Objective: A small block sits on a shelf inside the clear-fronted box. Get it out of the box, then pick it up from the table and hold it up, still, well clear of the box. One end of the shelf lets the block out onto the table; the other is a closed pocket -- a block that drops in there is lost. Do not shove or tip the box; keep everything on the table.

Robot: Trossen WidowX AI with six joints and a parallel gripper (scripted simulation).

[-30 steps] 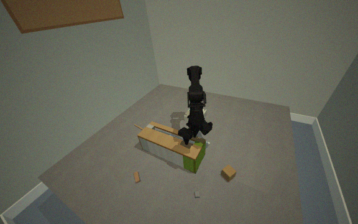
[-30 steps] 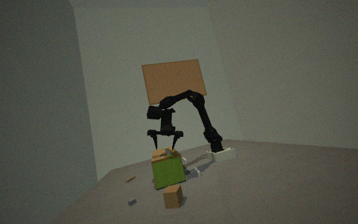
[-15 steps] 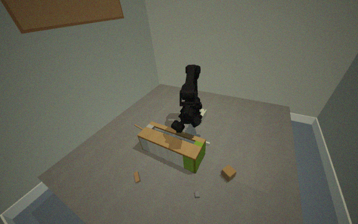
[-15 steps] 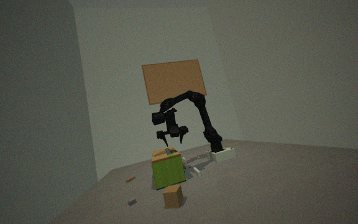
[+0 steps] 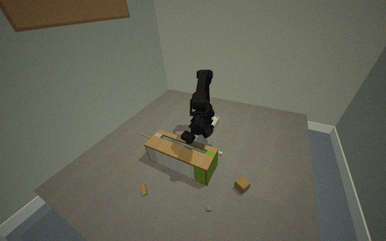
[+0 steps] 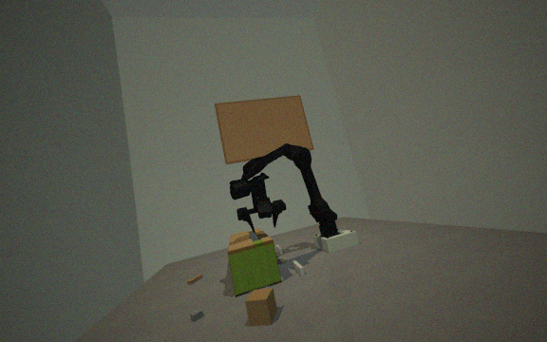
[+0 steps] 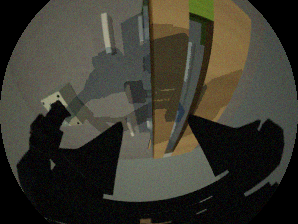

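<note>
Now: gripper tip 3 cm short of the box, 4 cm to the left of it and 8 cm above it. The rest, counted from my gripper tip: blue block (4 cm ahead, 5 cm to the right, 6 cm below); then tiny grey cube (26 cm ahead, 18 cm to the left, 14 cm below); then tan cube (11 cm ahead, 31 cm to the left, 12 cm below).
</note>
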